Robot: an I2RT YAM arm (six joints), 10 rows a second.
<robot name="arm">
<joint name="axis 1" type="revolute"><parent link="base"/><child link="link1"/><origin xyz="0.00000 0.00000 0.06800" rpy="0.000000 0.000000 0.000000"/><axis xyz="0 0 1"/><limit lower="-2.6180" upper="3.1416"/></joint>
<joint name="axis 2" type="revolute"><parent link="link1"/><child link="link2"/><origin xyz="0.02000 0.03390 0.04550" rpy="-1.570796 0.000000 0.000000"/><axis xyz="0 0 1"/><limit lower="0.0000" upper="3.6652"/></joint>
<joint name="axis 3" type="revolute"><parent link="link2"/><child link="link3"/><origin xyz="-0.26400 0.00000 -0.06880" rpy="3.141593 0.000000 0.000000"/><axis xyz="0 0 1"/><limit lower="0.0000" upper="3.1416"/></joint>
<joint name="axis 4" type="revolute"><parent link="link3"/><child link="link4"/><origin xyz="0.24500 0.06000 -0.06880" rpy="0.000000 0.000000 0.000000"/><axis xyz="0 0 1"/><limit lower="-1.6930" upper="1.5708"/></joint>
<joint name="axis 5" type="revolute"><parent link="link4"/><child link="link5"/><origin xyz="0.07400 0.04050 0.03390" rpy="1.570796 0.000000 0.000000"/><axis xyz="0 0 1"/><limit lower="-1.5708" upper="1.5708"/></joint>
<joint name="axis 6" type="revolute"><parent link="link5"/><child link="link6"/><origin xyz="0.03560 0.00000 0.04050" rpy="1.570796 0.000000 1.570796"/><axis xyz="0 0 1"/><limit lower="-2.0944" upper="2.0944"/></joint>
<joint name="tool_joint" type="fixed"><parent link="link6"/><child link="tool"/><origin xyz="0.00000 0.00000 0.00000" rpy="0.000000 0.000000 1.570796"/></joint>
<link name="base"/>
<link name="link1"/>
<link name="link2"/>
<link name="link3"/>
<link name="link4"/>
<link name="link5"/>
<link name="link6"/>
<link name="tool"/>
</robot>
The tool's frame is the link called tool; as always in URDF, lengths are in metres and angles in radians.
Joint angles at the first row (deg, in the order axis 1, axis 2, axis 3, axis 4, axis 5, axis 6):
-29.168, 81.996, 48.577, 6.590, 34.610, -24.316
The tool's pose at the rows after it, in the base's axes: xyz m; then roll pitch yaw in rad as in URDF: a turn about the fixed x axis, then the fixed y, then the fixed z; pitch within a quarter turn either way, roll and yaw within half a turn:
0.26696 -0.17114 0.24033 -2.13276 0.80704 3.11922
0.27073 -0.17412 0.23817 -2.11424 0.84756 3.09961
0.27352 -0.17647 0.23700 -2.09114 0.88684 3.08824
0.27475 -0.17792 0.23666 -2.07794 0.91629 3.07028
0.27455 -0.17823 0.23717 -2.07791 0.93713 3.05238
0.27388 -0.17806 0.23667 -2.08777 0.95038 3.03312
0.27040 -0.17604 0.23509 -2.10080 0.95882 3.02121
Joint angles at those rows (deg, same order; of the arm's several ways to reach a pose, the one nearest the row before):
-28.992, 83.068, 48.665, 7.748, 34.764, -23.048
-28.994, 84.423, 48.665, 10.633, 36.293, -21.562
-28.993, 85.450, 48.556, 13.496, 37.714, -20.447
-28.994, 86.018, 48.532, 15.093, 39.091, -19.289
-28.994, 86.041, 48.491, 15.550, 39.856, -18.196
-28.994, 85.975, 48.338, 15.529, 40.227, -17.147
-28.992, 85.209, 47.332, 15.572, 40.076, -16.403

